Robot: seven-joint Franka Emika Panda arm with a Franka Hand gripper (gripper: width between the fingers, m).
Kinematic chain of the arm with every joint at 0, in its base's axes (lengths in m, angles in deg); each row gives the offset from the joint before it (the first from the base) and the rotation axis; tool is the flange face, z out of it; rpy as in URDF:
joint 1: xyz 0 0 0.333 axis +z
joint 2: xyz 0 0 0 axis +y
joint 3: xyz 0 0 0.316 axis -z
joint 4: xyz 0.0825 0 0 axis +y
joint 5: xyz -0.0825 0 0.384 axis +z
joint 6: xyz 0 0 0 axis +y
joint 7: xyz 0.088 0 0 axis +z
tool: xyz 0 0 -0.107 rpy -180 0 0
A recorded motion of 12 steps. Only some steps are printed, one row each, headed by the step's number.
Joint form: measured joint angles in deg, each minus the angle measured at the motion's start. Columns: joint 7, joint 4, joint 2, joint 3, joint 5, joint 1, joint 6.
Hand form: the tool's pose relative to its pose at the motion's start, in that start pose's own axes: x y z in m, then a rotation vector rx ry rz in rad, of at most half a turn. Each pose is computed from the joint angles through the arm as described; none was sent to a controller.
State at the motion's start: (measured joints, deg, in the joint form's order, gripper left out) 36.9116 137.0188 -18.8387 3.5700 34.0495 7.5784 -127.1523
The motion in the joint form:
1: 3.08 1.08 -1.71 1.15 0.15 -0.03 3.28
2: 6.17 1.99 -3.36 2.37 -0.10 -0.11 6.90
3: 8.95 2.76 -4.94 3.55 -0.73 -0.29 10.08
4: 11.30 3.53 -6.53 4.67 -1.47 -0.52 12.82
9: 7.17 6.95 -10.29 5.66 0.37 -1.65 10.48
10: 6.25 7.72 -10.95 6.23 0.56 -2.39 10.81
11: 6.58 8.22 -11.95 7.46 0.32 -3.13 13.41
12: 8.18 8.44 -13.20 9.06 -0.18 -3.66 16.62
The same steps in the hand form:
1: -0.0121 0.0002 -0.0049 0.0360 -0.0241 -0.0393
2: -0.0242 0.0005 -0.0103 0.0732 -0.0513 -0.0825
3: -0.0355 0.0017 -0.0167 0.1024 -0.0730 -0.1240
4: -0.0464 0.0030 -0.0234 0.1265 -0.0892 -0.1592
9: -0.0635 0.0092 -0.0351 0.1192 -0.0206 -0.0448
10: -0.0705 0.0150 -0.0379 0.1246 -0.0143 -0.0079
11: -0.0809 0.0200 -0.0435 0.1517 -0.0244 0.0057
12: -0.0913 0.0236 -0.0520 0.1842 -0.0325 -0.0086

